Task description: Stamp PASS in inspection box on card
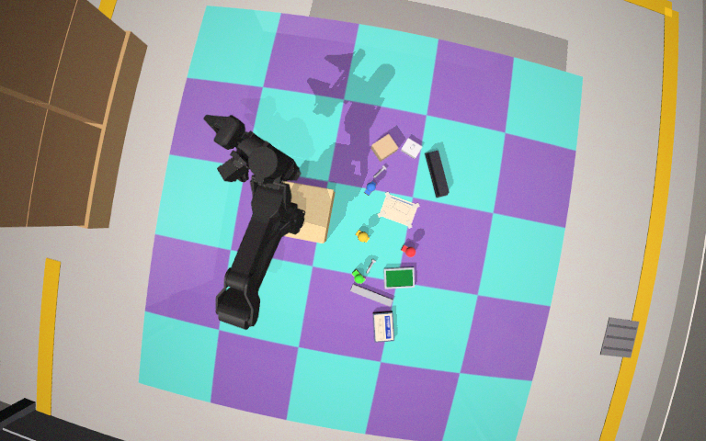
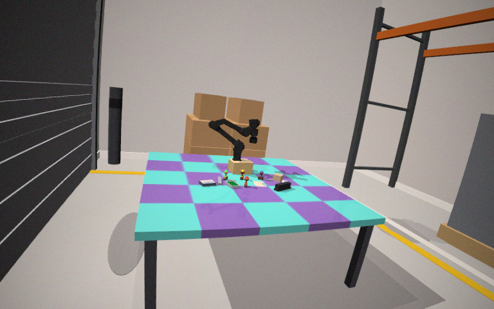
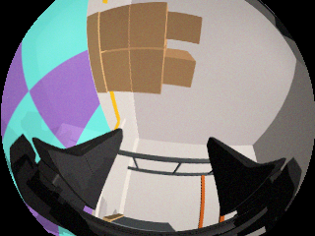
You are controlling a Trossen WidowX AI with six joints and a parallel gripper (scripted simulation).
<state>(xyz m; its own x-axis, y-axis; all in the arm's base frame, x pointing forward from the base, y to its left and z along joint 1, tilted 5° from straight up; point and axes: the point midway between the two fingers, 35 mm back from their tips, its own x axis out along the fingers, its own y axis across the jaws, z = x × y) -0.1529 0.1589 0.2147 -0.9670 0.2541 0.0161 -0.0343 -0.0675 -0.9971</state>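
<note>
Right now the green-knobbed stamp is 430 mm ahead of my gripper tip, 260 mm to the right of it and 270 mm below it. Also, from my gripper tip: tan block: 380 mm ahead, 130 mm to the left, 270 mm below; then blue stamp: 380 mm ahead, 270 mm below; then yellow stamp: 400 mm ahead, 140 mm to the right, 270 mm below.
</note>
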